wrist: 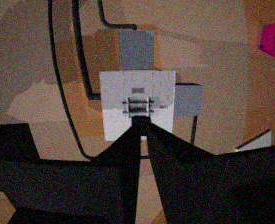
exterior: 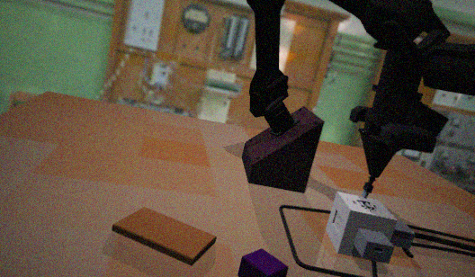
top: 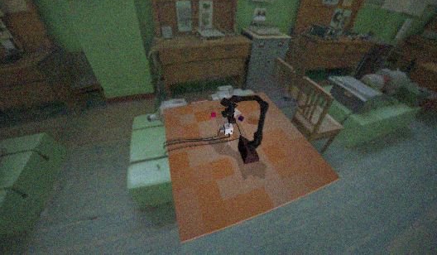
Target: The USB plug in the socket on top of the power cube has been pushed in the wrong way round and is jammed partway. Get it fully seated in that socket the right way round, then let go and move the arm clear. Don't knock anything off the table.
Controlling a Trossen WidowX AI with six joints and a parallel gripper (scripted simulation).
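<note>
My gripper tip is 6 cm above the USB socket. From my gripper tip the other things lie so: usb plug (2 cm below); purple block (11 cm ahead, 20 cm to the right, 11 cm below); magenta block (27 cm ahead, 5 cm to the left, 11 cm below).
</note>
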